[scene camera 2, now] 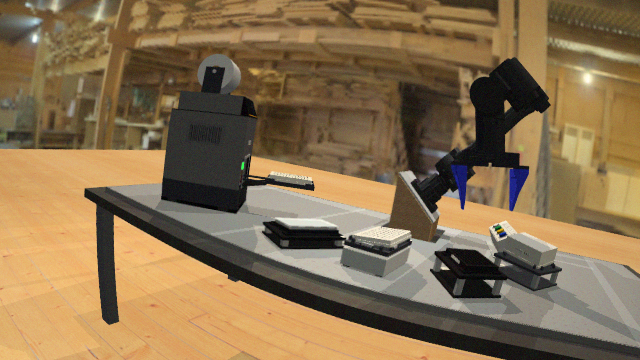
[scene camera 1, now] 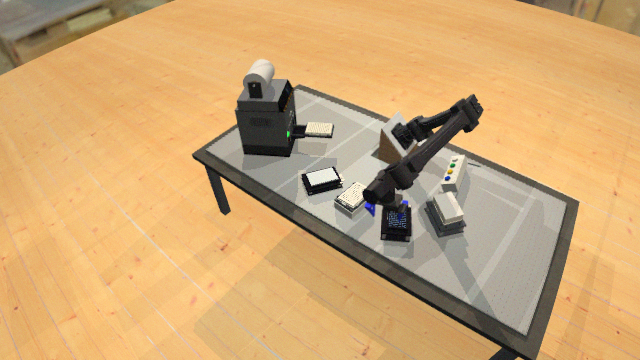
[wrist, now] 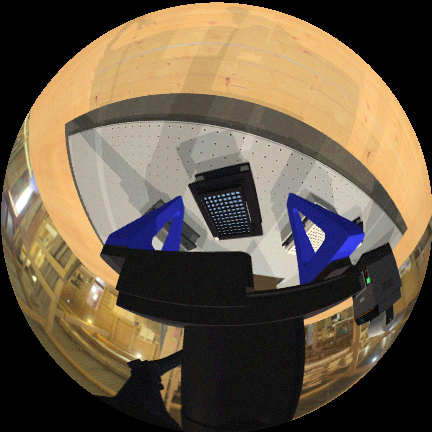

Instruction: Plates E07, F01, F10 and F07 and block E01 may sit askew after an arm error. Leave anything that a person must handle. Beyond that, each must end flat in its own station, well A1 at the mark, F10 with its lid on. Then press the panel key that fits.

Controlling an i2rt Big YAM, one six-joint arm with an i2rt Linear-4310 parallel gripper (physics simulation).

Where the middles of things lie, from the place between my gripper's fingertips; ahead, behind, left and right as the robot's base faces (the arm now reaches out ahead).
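Labels:
You'd find the white well plate with pink wells (scene camera 2: 388, 237) 130 mm behind my hand, 210 mm to the right of it and 110 mm below it. As for the black plate (scene camera 2: 472, 260), that one's 130 mm behind my hand and 130 mm below it.

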